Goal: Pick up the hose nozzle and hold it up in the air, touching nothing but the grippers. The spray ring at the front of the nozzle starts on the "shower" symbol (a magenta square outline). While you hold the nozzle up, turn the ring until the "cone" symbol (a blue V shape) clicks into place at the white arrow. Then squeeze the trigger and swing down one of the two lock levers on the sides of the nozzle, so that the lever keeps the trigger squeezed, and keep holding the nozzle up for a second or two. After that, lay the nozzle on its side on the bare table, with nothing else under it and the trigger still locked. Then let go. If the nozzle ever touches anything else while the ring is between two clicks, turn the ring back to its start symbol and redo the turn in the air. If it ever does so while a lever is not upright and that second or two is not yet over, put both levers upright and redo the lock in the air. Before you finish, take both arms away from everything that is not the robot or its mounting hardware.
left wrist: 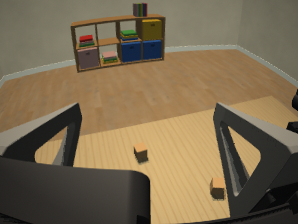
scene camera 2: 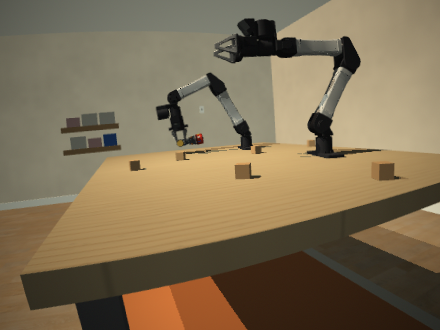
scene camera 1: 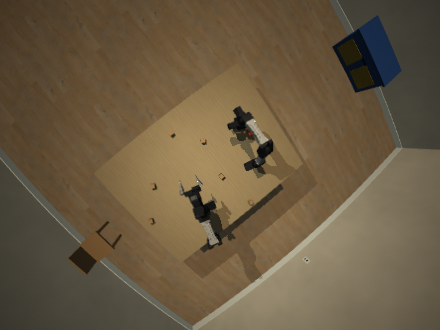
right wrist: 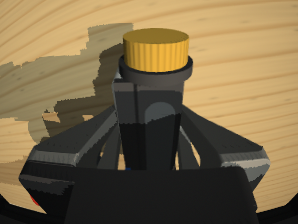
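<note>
Hose nozzle (right wrist: pixel 155 65) visible; out of frame in the left wrist view. My left gripper (left wrist: pixel 147 110) visible. My right gripper (right wrist: pixel 148 110), likewise.
</note>
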